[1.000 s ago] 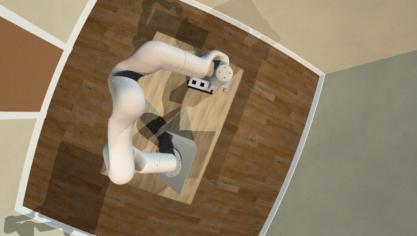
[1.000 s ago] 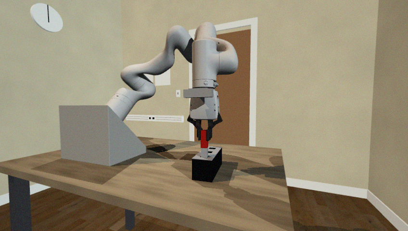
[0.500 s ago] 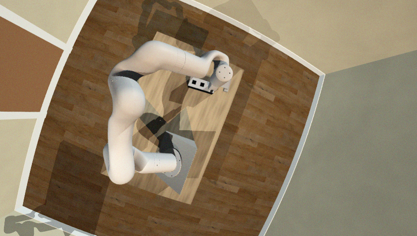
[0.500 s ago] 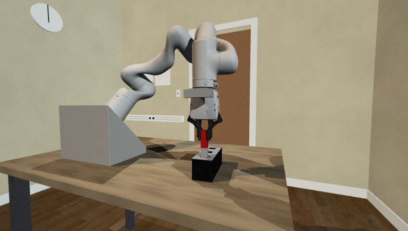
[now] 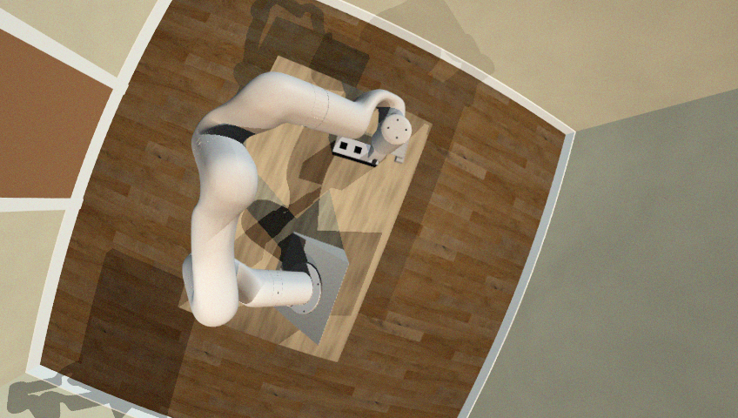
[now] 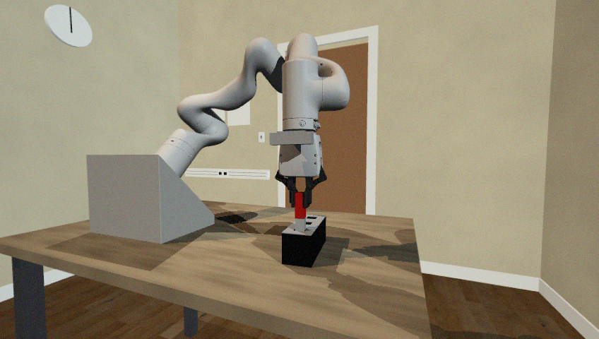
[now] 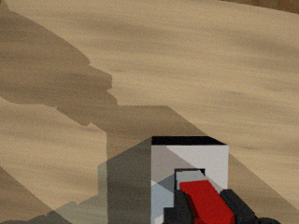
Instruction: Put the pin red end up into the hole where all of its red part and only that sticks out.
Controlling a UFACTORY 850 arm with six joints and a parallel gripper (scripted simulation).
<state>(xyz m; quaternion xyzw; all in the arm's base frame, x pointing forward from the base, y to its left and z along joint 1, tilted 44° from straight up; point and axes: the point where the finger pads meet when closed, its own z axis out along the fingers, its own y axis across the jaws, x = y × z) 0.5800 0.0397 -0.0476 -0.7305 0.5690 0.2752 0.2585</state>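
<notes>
Now: hand 20 mm above the pin. Round my hand: black block: 10 mm behind, 60 mm to the left, 110 mm below.
</notes>
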